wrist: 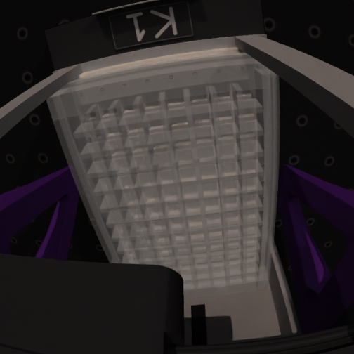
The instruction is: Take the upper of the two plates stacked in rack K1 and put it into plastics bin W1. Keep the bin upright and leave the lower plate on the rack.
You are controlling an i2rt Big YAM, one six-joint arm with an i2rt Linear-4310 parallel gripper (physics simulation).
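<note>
The upper plate (172, 175), clear with a grid of square wells, lies in rack K1 (150, 59) in the middle of the wrist view. The lower plate is hard to tell apart through the clear walls; doubled edges show along the right side. The rack's K1 label (151, 25) is at the top, upside down. My gripper (177, 176) is open, with one purple finger to the left and one to the right of the stack. Nothing is held between them. How high the fingertips stand against the plates is not clear. Bin W1 does not show.
Pale slanting bars reach outward from the rack's upper corners at left and right. A dark surface with small rings (302, 120) lies around the rack. A dark rounded body (85, 305) covers the lower left. A pale base shows below the plates at lower right.
</note>
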